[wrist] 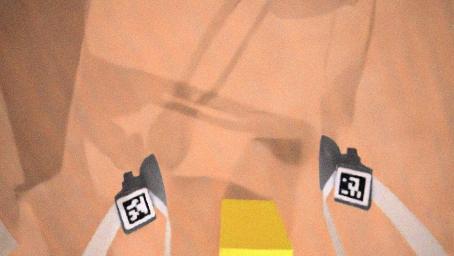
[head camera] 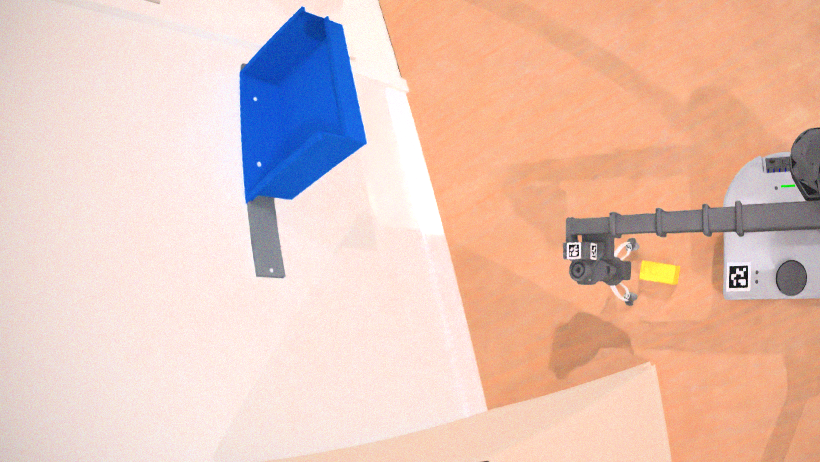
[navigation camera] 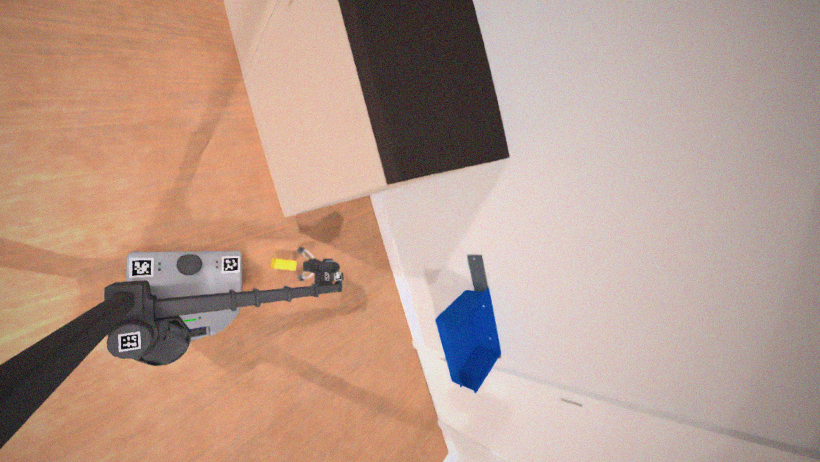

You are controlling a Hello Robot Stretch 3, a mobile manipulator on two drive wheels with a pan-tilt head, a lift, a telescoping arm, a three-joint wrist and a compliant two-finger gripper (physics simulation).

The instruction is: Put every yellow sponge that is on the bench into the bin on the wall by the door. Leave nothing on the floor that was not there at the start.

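Frame: origin at the robot's base, x ahead, y left, z up, level; metres.
Seen in the pictures: gripper, between the fingertips: (wrist: 238,163) (head camera: 633,271) (navigation camera: 299,263); robot's base, origin of its link: (head camera: 788,276) (navigation camera: 189,263).
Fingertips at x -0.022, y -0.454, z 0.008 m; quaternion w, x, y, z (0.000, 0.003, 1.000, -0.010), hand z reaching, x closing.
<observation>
Offsets run from my fingertips to a thing's top centre. "pt": to the spot under its first point. Level surfaces: height alone.
A yellow sponge @(0.086 m left, 0.004 m ahead, 0.054 m up) (head camera: 659,272) (navigation camera: 284,264) (wrist: 256,225) lies on the floor between the robot's base and my gripper (head camera: 631,272) (navigation camera: 301,264) (wrist: 238,163). The gripper is open, its fingers wide apart and pointing towards the base. In the head view the sponge is just beyond the fingertips, touching neither. In the wrist view it is at the bottom edge, between the two fingers, and its near part is cut off. The blue bin @(0.559 m right, 0.301 m back, 0.675 m up) (head camera: 298,109) (navigation camera: 470,338) is on the pale wall. No sponge shows in it where its inside is visible.
A beige unit (head camera: 579,413) (navigation camera: 309,114) with a dark top @(0.902 m up) (navigation camera: 436,86) stands against the wall near the gripper. A grey strip @(pt 0.613 m right, 0.055 m back, 0.639 m up) (head camera: 265,238) (navigation camera: 477,272) is on the wall beside the bin. The robot's base (head camera: 751,241) (navigation camera: 229,281) is on the sponge's other side.
</observation>
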